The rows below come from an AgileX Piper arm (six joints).
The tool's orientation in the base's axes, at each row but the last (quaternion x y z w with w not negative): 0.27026 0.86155 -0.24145 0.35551; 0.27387 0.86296 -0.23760 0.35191; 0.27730 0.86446 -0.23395 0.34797; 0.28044 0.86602 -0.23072 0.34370; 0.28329 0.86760 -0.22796 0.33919; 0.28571 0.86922 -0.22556 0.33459; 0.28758 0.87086 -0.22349 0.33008; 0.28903 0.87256 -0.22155 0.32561; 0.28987 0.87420 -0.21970 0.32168; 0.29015 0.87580 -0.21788 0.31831
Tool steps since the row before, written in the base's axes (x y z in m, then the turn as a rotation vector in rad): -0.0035 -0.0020 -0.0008 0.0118 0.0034 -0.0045; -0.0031 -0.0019 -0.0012 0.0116 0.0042 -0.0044; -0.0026 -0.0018 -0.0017 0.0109 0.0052 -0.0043; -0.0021 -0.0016 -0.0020 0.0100 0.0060 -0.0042; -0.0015 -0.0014 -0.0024 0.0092 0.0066 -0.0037; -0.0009 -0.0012 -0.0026 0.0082 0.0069 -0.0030; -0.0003 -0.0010 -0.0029 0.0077 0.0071 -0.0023; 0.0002 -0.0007 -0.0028 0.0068 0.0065 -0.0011; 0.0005 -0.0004 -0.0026 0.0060 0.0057 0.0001; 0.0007 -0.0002 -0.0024 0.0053 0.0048 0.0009
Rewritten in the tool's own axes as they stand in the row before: 0.0021 -0.0035 0.0000 -0.0027 0.0110 0.0065; 0.0022 -0.0031 0.0004 -0.0025 0.0115 0.0058; 0.0022 -0.0026 0.0010 -0.0018 0.0117 0.0048; 0.0022 -0.0021 0.0013 -0.0011 0.0117 0.0039; 0.0022 -0.0015 0.0017 -0.0007 0.0116 0.0028; 0.0020 -0.0009 0.0020 -0.0005 0.0110 0.0017; 0.0019 -0.0004 0.0024 -0.0006 0.0107 0.0009; 0.0016 0.0002 0.0024 -0.0011 0.0094 0.0000; 0.0013 0.0005 0.0023 -0.0017 0.0081 -0.0007; 0.0011 0.0008 0.0021 -0.0022 0.0068 -0.0011
